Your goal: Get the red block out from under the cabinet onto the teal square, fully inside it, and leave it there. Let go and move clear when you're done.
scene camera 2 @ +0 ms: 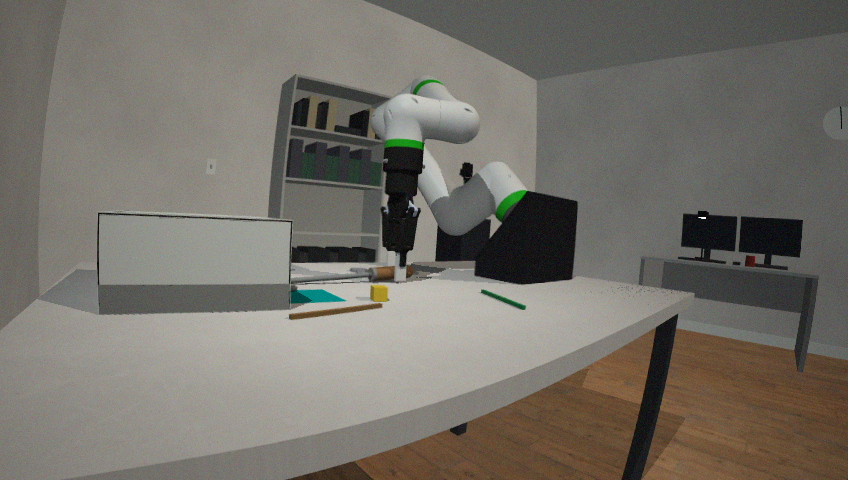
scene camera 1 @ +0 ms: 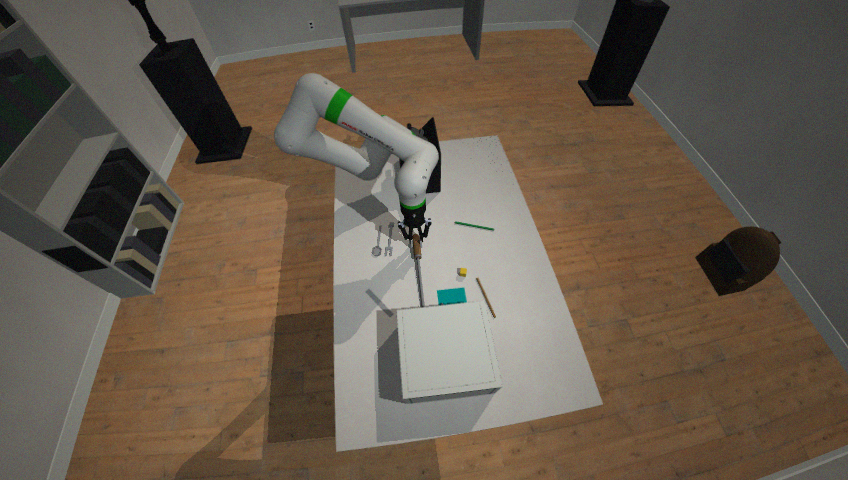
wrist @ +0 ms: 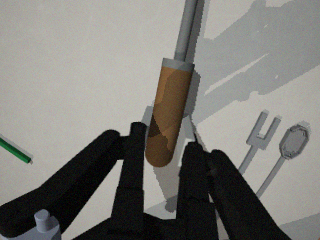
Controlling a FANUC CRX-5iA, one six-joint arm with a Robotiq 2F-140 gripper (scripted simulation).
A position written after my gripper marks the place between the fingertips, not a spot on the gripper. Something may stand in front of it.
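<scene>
My gripper (scene camera 2: pixel 395 279) is visible to me, and the wrist view shows it too (wrist: pixel 165 120).
</scene>
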